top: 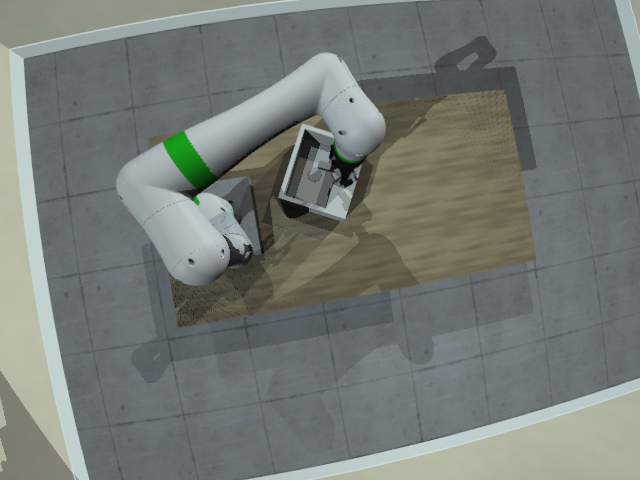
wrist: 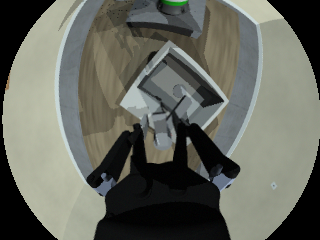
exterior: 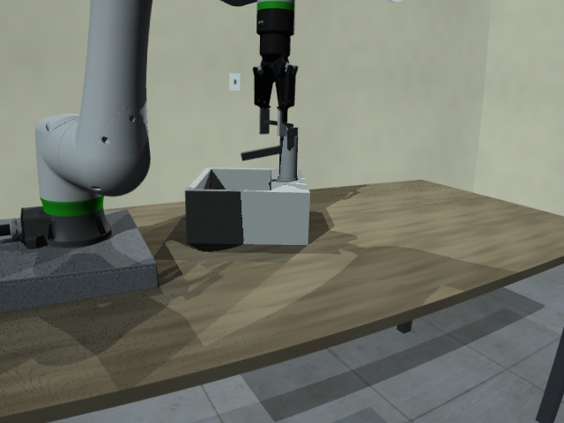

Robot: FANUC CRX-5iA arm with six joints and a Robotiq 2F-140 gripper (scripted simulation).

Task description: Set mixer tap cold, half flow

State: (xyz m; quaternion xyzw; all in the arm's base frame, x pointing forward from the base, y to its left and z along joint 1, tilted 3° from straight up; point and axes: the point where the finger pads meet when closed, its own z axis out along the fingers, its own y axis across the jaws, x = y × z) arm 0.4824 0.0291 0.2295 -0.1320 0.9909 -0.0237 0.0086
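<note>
Now: hand 2 cm short of the lever and 1 cm to the right of it. Also, from my hand: basin 24 cm below, 7 cm to the left, 4 cm behind.
</note>
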